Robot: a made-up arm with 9 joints. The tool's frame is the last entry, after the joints.
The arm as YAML. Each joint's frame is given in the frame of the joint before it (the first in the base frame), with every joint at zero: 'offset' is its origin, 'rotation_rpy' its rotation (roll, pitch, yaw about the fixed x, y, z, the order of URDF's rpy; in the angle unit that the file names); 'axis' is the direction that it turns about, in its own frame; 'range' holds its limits. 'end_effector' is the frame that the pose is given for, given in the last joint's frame.
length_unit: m
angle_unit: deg
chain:
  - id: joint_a
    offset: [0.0, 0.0, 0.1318]
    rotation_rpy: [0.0, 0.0, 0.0]
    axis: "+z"
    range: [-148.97, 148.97]
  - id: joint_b
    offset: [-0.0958, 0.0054, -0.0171]
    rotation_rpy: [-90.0, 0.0, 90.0]
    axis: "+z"
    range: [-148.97, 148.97]
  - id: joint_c
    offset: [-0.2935, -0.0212, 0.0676]
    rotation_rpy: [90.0, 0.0, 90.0]
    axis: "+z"
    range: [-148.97, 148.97]
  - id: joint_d
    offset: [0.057, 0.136, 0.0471]
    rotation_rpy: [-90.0, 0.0, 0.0]
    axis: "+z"
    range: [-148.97, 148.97]
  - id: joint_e
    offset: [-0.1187, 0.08, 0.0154]
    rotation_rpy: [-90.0, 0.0, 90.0]
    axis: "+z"
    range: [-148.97, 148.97]
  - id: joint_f
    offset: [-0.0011, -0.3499, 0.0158]
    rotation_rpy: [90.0, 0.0, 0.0]
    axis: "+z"
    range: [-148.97, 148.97]
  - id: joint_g
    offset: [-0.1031, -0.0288, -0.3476]
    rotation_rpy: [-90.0, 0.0, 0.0]
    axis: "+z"
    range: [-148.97, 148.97]
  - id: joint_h
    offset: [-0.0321, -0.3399, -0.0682]
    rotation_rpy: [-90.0, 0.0, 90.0]
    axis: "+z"
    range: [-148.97, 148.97]
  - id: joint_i
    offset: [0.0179, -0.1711, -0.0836]
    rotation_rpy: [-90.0, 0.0, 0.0]
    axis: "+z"
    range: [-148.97, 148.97]
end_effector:
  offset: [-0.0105, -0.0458, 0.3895]
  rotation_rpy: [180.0, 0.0, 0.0]
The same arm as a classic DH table. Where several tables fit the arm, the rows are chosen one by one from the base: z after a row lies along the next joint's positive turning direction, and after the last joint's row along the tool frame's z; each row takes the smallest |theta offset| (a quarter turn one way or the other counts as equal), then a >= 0, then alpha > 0; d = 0 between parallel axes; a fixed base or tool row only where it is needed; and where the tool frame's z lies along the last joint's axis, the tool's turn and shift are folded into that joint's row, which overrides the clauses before.
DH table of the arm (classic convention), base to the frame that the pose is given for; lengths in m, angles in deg. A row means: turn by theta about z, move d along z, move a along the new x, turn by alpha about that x. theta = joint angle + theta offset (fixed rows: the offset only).
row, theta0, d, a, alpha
joint_a, 90.00, 0.1147, 0.0054, -90.00
joint_b, -90.00, 0.1634, 0.0212, -90.00
joint_c, 0.00, -0.2464, -0.0570, 90.00
joint_d, -90.00, 0.1514, 0.0800, -90.00
joint_e, 0.00, 0.1345, -0.0011, 90.00
joint_f, 0.00, 0.0023, -0.1031, -90.00
joint_g, -90.00, -0.0970, 0.3399, 90.00
joint_h, 0.00, -0.0515, -0.0179, 90.00
joint_i, 77.09, 0.0000, 0.0470, 180.00
tool (fixed), -102.91, -0.2184, 0.0000, 0.00
Joint limits (deg, base to tool): -148.97..148.97 -148.97..148.97 -148.97..148.97 -148.97..148.97 -148.97..148.97 -148.97..148.97 -148.97..148.97 -148.97..148.97 -148.97..148.97

